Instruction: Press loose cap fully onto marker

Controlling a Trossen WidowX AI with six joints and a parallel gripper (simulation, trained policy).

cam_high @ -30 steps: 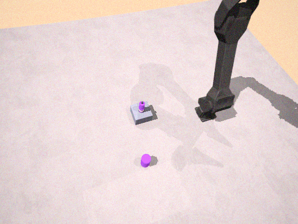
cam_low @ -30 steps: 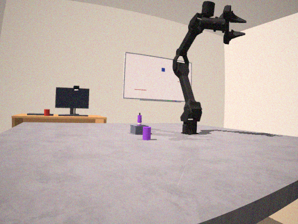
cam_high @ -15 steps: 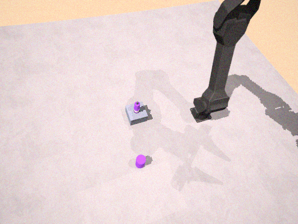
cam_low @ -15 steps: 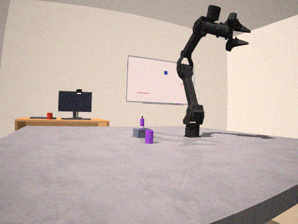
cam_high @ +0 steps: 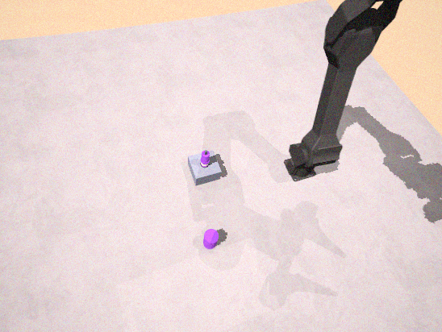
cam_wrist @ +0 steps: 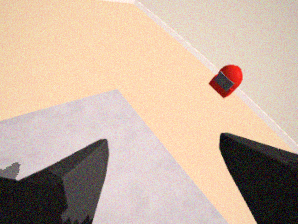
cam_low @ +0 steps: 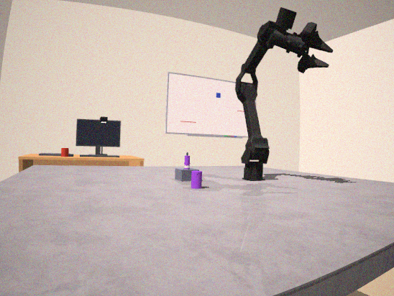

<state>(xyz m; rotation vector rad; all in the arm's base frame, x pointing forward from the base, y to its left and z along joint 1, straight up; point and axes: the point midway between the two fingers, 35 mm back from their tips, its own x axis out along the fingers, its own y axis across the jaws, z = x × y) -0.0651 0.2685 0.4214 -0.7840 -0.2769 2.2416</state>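
Now: gripper tip 380 mm above the purple cap, 370 mm short of it and 180 mm to the left of it. From my gripper tip the other things lie so: grey holder block: 390 mm below, 360 mm to the right, 330 mm ahead.
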